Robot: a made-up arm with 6 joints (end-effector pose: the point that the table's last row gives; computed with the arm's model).
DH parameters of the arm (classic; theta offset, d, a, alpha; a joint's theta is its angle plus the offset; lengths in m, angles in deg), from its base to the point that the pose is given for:
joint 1: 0 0.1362 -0.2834 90
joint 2: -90 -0.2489 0.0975 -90
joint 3: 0 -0.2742 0.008 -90
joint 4: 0 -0.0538 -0.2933 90
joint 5: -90 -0.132 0.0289 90
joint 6: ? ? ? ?
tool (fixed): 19.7 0.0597 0 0
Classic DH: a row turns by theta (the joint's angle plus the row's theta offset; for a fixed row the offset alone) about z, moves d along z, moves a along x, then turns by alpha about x.
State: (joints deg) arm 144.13 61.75 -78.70 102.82 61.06 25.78
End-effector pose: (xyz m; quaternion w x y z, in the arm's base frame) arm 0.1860 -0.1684 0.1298 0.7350 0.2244 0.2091 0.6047
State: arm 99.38 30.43 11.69 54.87 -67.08 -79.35
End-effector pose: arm 0.0149 -0.3698 0.4796 0.8086 -0.1426 -0.4732 0.3193
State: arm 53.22 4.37 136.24 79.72 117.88 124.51
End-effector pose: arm -0.2340 0.0453 -0.2905 0.1342 -0.8730 -0.1737 0.4356
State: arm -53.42 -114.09 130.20 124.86 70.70 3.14
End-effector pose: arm 0.2537 0.5254 0.3119 0.6865 -0.7081 -0.0145 -0.1646
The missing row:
joint 6: 70.3 0 0.2619 0
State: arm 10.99 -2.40 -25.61 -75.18 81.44 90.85
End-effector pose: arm -1.0907 0.0028 0.1775 0.0714 0.0690 -0.5114 0.8536
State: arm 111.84 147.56 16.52 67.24 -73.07 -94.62
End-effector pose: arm 0.1628 -0.5524 -0.0300 0.6160 0.6896 -0.3359 -0.1796
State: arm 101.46 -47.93 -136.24 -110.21 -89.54 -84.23
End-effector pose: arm 0.1523 -0.6320 0.8135 0.0248 0.7949 -0.3105 0.5207
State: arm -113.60 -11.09 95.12 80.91 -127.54 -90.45
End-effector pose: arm 0.0014 0.1300 0.1421 0.4522 -0.1829 -0.1303 -0.8632
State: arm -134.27 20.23 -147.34 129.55 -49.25 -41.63
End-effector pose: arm 0.3306 0.0310 0.4501 0.7446 -0.2261 -0.6241 0.0703
